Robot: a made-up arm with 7 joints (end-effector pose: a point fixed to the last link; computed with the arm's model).
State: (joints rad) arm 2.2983 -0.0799 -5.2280 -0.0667 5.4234 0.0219 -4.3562
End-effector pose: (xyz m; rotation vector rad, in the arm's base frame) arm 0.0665 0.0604 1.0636 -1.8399 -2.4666 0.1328
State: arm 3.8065 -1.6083 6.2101 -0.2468 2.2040 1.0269 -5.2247
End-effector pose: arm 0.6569 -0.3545 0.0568 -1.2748 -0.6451 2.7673
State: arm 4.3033 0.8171 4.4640 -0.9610 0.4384 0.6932 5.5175
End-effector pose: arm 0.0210 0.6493 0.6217 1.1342 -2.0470 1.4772
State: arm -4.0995 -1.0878 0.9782 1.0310 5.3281 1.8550 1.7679
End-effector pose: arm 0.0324 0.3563 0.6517 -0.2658 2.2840 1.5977
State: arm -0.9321 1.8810 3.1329 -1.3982 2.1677 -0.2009 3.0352
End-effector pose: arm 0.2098 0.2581 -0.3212 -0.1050 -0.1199 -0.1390
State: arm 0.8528 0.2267 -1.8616 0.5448 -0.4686 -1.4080 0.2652
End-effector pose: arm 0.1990 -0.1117 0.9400 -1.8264 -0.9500 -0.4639
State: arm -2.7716 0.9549 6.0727 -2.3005 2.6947 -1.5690 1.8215
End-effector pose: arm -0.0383 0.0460 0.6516 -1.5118 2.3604 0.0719
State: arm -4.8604 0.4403 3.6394 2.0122 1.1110 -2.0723 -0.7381
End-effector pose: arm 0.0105 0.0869 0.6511 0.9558 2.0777 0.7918
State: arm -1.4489 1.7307 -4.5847 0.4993 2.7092 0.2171 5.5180
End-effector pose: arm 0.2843 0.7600 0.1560 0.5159 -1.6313 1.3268
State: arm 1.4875 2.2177 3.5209 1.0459 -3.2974 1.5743 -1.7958
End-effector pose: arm 0.1473 -0.6214 -0.0308 -0.3764 0.0433 0.1748
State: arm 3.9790 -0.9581 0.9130 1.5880 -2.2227 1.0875 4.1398
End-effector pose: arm 0.3273 0.0103 0.7369 3.1247 0.2018 0.1206
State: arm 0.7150 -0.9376 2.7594 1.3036 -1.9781 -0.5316 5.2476
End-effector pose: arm -0.5370 0.3438 0.1871 0.7484 -0.4409 2.3319
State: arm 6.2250 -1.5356 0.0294 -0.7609 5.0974 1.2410 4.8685
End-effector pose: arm -0.6924 0.0622 0.0562 1.3807 0.8990 -0.0304
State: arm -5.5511 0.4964 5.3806 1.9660 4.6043 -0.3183 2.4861
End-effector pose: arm 0.4486 -0.0419 0.2944 0.9679 -0.2629 -2.3697
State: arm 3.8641 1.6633 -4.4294 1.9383 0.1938 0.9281 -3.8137
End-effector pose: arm 0.0766 0.3430 0.3409 -1.1033 -1.5375 0.1870
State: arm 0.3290 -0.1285 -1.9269 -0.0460 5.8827 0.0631 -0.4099
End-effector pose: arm -0.0942 0.0140 1.0635 1.0714 2.7870 0.0047
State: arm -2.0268 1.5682 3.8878 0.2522 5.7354 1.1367 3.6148
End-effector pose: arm -0.3916 0.6086 0.4108 1.9211 2.1016 0.2045
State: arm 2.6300 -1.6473 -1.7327 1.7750 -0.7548 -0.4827 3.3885
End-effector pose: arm 0.5125 -0.1922 0.1938 -1.4832 -0.8841 0.2072
